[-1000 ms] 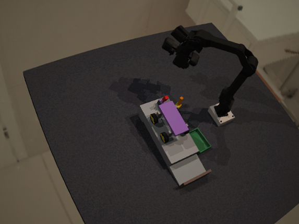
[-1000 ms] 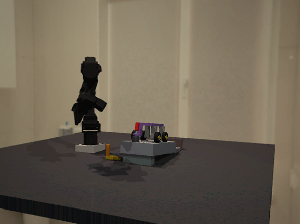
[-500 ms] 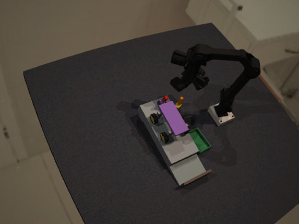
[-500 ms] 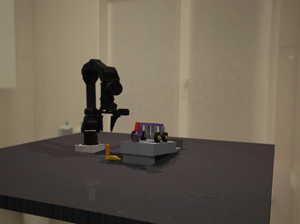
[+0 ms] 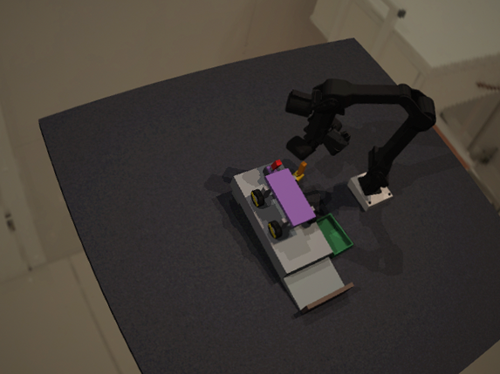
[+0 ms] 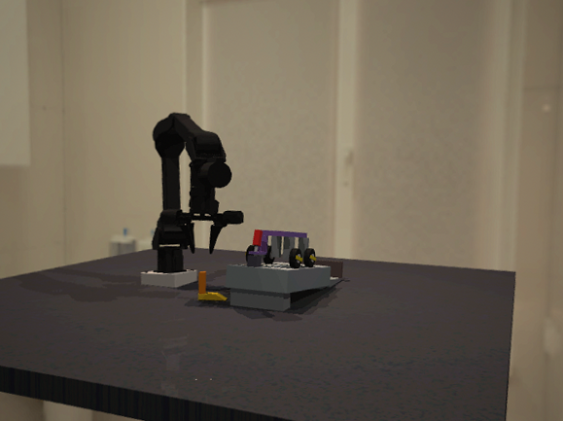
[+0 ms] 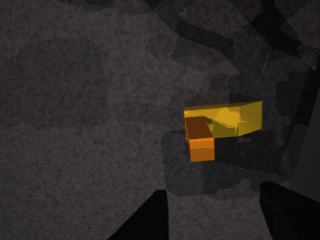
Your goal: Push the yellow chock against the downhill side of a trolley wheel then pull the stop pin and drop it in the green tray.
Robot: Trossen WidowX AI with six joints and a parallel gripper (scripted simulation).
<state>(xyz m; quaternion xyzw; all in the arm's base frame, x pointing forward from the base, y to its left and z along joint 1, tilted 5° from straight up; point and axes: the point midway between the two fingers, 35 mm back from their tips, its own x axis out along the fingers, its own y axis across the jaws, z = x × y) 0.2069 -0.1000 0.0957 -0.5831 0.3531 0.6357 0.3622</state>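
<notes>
Now: gripper tip 20 mm short of the yellow chock, 10 mm to the right of it and 90 mm above it. From my gripper tip the other things lie so: grey ramp (120 mm ahead, 150 mm to the left, 60 mm below); purple trolley (120 mm ahead, 150 mm to the left); red-headed stop pin (130 mm ahead, 40 mm to the left, 20 mm above).
</notes>
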